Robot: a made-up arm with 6 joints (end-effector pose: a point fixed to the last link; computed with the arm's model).
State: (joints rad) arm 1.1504 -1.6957 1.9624 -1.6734 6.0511 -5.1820
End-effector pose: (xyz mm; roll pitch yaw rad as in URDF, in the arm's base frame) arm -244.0 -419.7 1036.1 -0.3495 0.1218 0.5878
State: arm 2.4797 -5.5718 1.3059 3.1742 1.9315 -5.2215
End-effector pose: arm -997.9 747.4 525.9 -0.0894 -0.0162 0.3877
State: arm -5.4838 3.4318 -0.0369 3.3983 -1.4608 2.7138
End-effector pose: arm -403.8 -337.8 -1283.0 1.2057 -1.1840 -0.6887
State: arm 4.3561 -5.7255 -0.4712 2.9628 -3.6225 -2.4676
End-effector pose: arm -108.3 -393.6 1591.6 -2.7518 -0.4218 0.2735
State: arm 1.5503 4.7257 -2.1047 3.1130 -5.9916 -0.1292
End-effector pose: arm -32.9 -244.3 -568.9 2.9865 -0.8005 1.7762
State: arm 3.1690 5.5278 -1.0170 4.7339 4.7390 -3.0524
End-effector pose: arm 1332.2 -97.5 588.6 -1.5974 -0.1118 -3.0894
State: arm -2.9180 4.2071 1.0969 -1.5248 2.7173 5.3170
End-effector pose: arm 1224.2 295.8 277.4 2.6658 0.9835 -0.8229
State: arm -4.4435 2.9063 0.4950 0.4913 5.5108 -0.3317
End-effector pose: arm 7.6 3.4 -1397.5 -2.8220 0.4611 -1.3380
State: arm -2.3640 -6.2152 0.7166 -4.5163 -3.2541 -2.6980
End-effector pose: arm -375.3 -423.9 1477.0 -2.3342 0.1023 -1.0429
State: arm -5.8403 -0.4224 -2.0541 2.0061 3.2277 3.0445
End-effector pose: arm -691.7 -307.5 322.7 0.5887 0.2475 1.5298
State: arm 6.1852 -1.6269 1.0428 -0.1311 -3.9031 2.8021
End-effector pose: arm -1088.7 124.4 853.5 2.2962 -1.2223 0.6853
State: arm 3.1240 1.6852 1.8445 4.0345 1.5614 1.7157
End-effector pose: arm -478.1 64.8 -664.4 -1.8226 -0.1590 0.6607
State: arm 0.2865 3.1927 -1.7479 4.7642 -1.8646 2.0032
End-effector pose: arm 693.6 339.1 -410.5 1.5271 1.2737 -2.5989
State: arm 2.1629 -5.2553 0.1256 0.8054 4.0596 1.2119
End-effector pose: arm -705.2 1110.0 969.5 -1.0323 -1.0460 -2.3922
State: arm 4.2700 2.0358 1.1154 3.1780 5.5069 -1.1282
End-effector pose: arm -220.1 -534.0 -1023.0 -2.4064 0.3082 -0.8021
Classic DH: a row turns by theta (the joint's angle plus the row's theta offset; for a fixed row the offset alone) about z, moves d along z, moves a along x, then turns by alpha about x. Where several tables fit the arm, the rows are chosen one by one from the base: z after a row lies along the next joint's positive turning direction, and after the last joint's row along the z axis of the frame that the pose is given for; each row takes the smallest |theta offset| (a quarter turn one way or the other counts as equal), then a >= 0, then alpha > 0; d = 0 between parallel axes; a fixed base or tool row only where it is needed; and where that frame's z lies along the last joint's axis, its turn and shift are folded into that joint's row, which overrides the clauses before.
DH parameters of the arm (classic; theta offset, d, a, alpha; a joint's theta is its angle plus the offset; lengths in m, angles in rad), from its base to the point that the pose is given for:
joint 1: 0 0.221 0 -1.5708
joint 2: -1.5708 0 0.739 0
joint 3: 1.5708 0.027 0 1.5708
joint 4: 0 0.837 0 -1.5708
joint 5: 0 0 0 1.5708
joint 6: 0 0.107 0 0

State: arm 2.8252 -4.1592 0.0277 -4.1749 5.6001 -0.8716
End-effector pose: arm -1300.8 458.5 -701.0 2.5663 0.5930 -2.0313
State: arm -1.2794 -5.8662 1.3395 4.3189 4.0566 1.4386
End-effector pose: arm 403.0 -977.2 722.2 2.2046 1.2512 -3.0816
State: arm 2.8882 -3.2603 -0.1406 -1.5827 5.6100 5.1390
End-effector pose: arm -336.0 -9.8 -1402.9 -2.4306 0.0150 2.5702
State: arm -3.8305 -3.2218 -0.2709 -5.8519 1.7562 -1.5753
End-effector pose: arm -238.6 104.5 -1315.9 1.7067 0.1487 0.4746
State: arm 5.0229 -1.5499 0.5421 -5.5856 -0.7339 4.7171
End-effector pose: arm -489.6 1463.5 679.1 1.6159 -0.5790 -2.4107
